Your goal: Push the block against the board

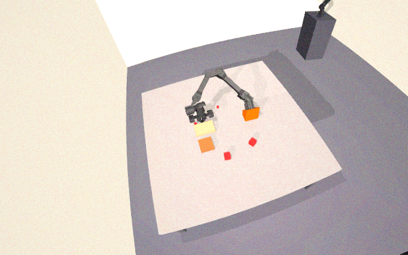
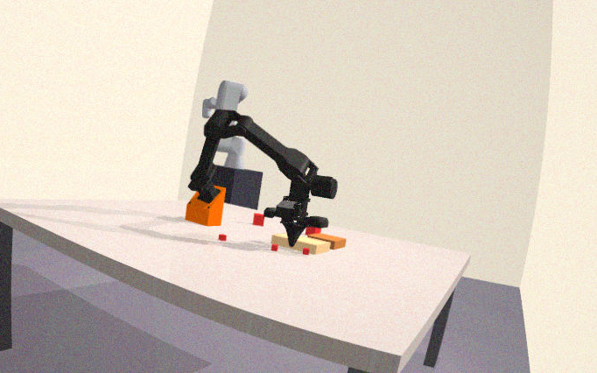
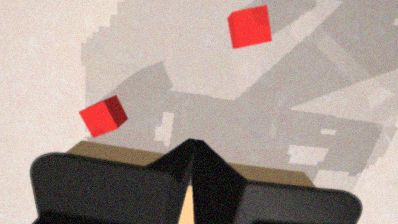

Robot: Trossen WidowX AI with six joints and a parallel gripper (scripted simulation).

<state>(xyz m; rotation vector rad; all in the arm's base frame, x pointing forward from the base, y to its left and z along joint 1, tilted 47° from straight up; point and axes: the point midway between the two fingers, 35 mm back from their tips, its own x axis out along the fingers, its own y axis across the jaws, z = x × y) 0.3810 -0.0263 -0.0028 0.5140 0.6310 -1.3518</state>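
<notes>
Right now my gripper tip is 10 mm past the cream board and 60 mm to the right of it. From my gripper tip the other things lie so: orange square block: 210 mm to the left, 10 mm above.
</notes>
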